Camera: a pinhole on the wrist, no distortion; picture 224 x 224 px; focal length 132.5 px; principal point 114.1 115.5 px. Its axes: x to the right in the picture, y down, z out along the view. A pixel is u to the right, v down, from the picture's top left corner.
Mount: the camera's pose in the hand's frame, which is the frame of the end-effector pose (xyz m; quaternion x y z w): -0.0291 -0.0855 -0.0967 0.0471 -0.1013 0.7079 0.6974
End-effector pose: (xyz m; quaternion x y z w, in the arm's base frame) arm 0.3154 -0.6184 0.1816 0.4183 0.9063 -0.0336 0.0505
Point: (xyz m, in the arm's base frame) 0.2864 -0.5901 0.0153
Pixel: 193 51
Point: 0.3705 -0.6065 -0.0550
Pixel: 207 90
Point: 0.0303 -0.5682 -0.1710
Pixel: 111 11
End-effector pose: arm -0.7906 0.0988 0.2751 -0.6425 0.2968 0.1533 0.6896
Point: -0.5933 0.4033 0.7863
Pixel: 39 153
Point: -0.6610 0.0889 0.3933
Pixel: 48 44
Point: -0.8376 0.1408 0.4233
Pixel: 144 210
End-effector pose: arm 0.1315 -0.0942 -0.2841 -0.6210 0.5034 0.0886 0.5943
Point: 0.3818 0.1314 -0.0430
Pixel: 70 155
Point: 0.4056 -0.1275 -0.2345
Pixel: 40 16
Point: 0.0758 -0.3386 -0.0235
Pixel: behind the camera
